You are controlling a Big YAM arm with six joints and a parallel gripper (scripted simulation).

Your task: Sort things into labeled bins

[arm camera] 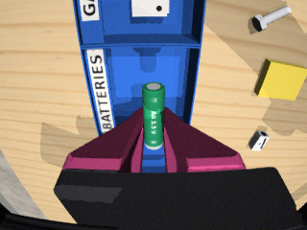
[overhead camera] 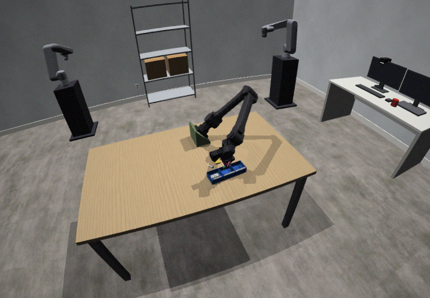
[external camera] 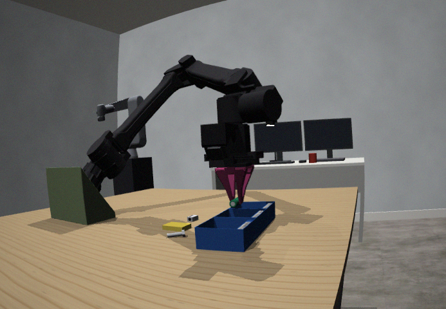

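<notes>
Now: hand 1 cm short of the blue three-part bin and 5 cm above it. From my hand the other things lie so: bolt 9 cm behind, 8 cm to the right, 6 cm below; yellow block 13 cm behind, 2 cm to the right, 6 cm below; green battery right at my hand.
</notes>
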